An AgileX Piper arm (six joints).
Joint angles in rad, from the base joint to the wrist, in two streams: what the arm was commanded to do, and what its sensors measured. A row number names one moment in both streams.
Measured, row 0:
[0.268 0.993 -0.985 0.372 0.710 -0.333]
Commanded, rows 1 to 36:
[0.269 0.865 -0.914 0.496 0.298 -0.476]
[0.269 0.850 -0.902 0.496 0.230 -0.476]
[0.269 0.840 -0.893 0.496 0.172 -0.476]
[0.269 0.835 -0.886 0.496 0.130 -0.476]
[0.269 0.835 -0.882 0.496 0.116 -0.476]
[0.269 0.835 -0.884 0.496 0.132 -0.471]
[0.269 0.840 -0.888 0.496 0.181 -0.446]
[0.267 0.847 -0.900 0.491 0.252 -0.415]
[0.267 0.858 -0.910 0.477 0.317 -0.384]
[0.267 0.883 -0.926 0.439 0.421 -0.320]
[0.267 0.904 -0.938 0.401 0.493 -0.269]
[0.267 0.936 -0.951 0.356 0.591 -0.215]
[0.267 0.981 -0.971 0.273 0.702 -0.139]
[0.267 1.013 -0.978 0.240 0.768 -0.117]
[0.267 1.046 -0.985 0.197 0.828 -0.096]
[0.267 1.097 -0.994 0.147 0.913 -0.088]
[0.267 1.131 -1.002 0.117 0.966 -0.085]
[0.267 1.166 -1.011 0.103 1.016 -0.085]
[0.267 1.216 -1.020 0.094 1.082 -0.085]
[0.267 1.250 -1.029 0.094 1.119 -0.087]
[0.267 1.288 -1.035 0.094 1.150 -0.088]
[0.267 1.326 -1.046 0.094 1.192 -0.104]
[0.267 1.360 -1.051 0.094 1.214 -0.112]
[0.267 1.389 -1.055 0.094 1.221 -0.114]
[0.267 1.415 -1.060 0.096 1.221 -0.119]
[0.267 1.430 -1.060 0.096 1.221 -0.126]
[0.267 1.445 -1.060 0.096 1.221 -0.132]
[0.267 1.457 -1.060 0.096 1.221 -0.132]
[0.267 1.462 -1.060 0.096 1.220 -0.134]
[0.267 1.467 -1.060 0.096 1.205 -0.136]
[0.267 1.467 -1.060 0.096 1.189 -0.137]
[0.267 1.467 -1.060 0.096 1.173 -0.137]
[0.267 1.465 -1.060 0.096 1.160 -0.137]
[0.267 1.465 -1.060 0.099 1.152 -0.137]
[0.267 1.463 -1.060 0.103 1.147 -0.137]
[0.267 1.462 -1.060 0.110 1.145 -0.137]
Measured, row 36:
[0.268 1.468 -1.052 0.103 1.169 -0.123]
